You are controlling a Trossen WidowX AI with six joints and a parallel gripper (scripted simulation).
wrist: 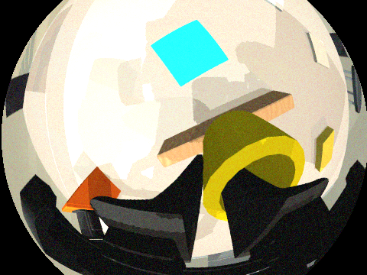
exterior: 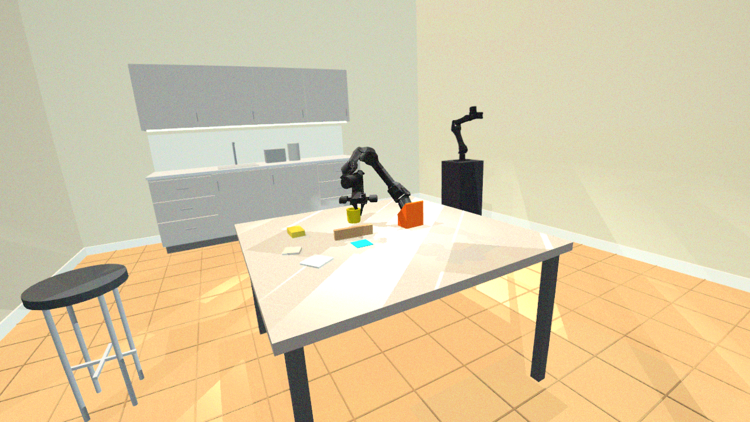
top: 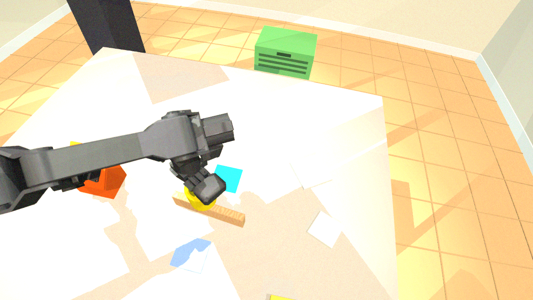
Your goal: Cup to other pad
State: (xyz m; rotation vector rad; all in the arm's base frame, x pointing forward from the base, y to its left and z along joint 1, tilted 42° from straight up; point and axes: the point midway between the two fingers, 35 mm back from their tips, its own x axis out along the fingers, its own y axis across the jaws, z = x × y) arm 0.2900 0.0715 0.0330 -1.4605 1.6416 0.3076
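The cyan pad lies 4 cm ahead of my gripper tip, 10 cm to the left of it and 12 cm below it. Round my gripper tip: light blue pad 3 cm ahead, 13 cm to the right, 12 cm below; wooden bar 3 cm ahead, 1 cm to the right, 9 cm below; yellow cup 2 cm ahead, 1 cm to the right.
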